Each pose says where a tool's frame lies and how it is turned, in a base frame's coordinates. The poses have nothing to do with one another.
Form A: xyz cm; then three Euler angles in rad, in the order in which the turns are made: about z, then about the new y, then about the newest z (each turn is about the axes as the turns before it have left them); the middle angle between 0 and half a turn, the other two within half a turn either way.
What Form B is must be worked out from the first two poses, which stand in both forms.
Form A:
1: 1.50, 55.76, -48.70, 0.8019, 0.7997, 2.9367
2: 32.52, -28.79, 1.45, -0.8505, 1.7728, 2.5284
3: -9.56, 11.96, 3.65, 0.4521, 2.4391, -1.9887
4: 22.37, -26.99, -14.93, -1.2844, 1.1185, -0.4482
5: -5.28, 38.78, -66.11, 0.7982, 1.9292, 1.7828
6: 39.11, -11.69, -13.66, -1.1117, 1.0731, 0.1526
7: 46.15, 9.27, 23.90, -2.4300, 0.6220, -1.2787
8: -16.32, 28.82, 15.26, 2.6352, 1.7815, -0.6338
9: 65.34, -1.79, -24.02, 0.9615, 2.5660, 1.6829
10: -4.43, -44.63, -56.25, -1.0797, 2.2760, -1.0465
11: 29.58, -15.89, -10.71, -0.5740, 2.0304, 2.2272
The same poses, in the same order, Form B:
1: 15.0, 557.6, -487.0, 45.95, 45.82, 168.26
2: 325.2, -287.9, 14.5, -48.73, 101.57, 144.87
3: -95.6, 119.6, 36.5, 25.90, 139.75, -113.94
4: 223.7, -269.9, -149.3, -73.59, 64.09, -25.68
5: -52.8, 387.8, -661.1, 45.73, 110.54, 102.15
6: 391.1, -116.9, -136.6, -63.70, 61.48, 8.74
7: 461.5, 92.7, 239.0, -139.23, 35.64, -73.26
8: -163.2, 288.2, 152.6, 150.99, 102.07, -36.31
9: 653.4, -17.9, -240.2, 55.09, 147.02, 96.42
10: -44.3, -446.3, -562.5, -61.86, 130.41, -59.96
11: 295.8, -158.9, -107.1, -32.89, 116.33, 127.61
